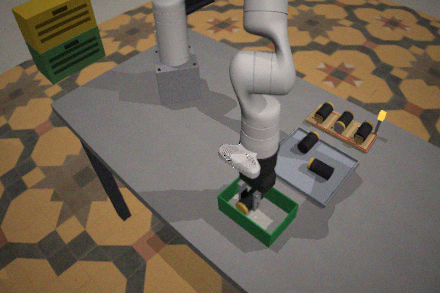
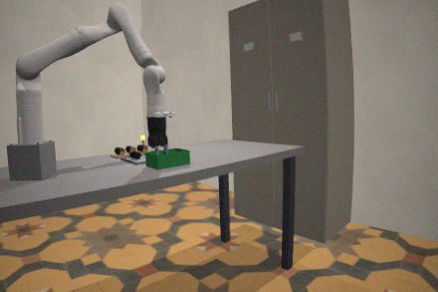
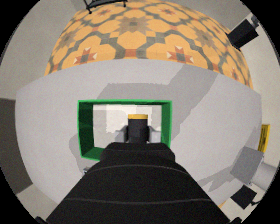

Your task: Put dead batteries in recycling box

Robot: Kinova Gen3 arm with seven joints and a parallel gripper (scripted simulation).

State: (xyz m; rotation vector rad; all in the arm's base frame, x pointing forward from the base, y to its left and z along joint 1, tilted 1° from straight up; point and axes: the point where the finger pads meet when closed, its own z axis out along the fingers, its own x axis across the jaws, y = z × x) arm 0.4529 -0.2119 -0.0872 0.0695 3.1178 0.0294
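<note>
Now: hand 3 cm short of the green recycling box and 2 cm above it.
</note>
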